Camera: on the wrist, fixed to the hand. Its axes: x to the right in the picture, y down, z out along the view.
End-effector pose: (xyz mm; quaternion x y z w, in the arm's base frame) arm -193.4 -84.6 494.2 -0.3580 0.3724 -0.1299 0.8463
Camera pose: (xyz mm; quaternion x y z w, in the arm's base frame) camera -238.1 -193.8 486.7 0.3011 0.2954 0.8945 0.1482
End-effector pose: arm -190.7 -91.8 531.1 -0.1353 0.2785 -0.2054 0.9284
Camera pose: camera -244.4 -178.0 470.7 0.1986 0.0706 0.9500 0.2302
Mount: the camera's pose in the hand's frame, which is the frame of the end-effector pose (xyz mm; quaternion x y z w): 26.4 -70.1 -91.4 -0.0636 -0.0863 0.9942 0.0114
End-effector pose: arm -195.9 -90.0 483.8 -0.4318 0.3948 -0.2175 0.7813
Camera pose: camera -253.7 -191.3 503.0 0.3191 0.3802 0.8366 0.2317
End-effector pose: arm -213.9 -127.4 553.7 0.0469 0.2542 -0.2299 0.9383
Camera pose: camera -267.2 -181.8 463.4 0.1737 -0.1101 0.9423 0.2642
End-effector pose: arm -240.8 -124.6 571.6 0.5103 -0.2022 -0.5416 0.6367
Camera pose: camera -191.9 -101.3 466.6 -0.2824 -0.5301 0.5699 0.5607
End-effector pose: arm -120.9 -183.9 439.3 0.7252 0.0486 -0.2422 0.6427
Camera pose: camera -98.1 -91.0 369.9 -0.0052 -0.7605 0.5767 0.2984
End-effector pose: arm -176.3 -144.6 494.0 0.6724 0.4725 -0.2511 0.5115
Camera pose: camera -240.9 -47.9 472.8 0.4232 -0.6912 0.4777 0.3390
